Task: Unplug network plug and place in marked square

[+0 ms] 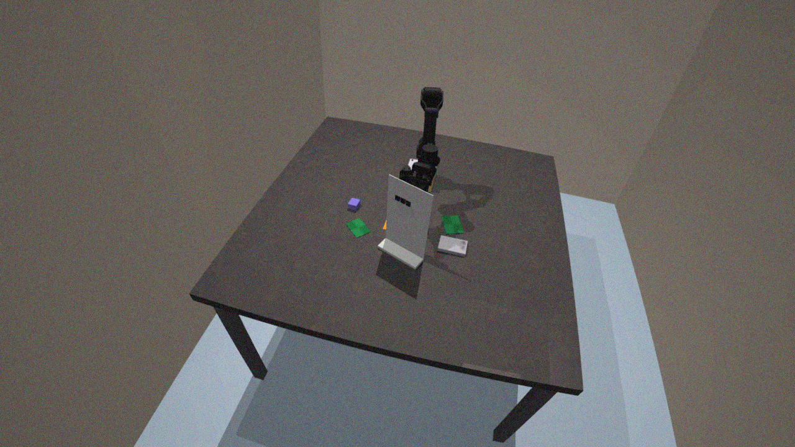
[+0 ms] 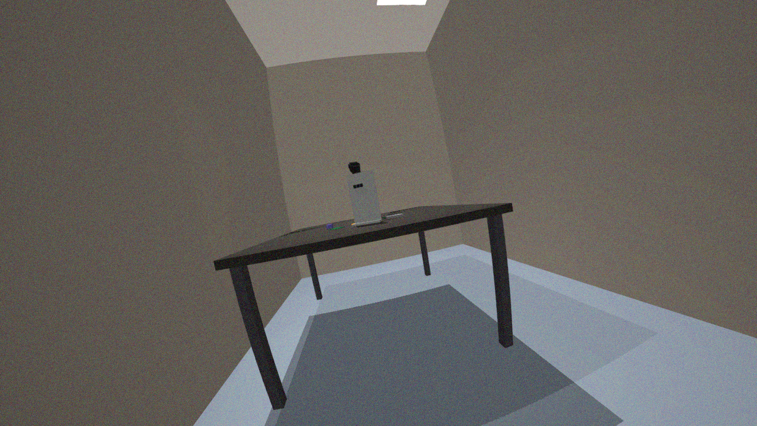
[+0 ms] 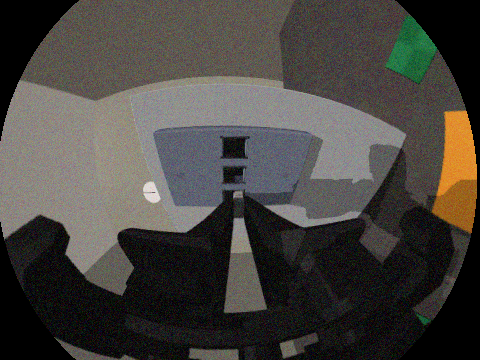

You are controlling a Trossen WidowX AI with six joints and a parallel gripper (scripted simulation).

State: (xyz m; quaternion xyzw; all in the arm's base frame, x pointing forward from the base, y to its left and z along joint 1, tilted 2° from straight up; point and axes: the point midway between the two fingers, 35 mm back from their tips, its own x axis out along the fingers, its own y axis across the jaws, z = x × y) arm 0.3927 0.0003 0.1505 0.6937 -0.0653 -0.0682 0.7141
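My gripper tip is now 130 mm past the orange square patch, 40 mm to the left of it and 230 mm above it. Round my gripper tip: purple cube: 180 mm behind, 250 mm to the right, 210 mm below; grey tile: 40 mm behind, 170 mm to the left, 220 mm below; upright white panel: 20 mm ahead, 20 mm to the right, 90 mm below.
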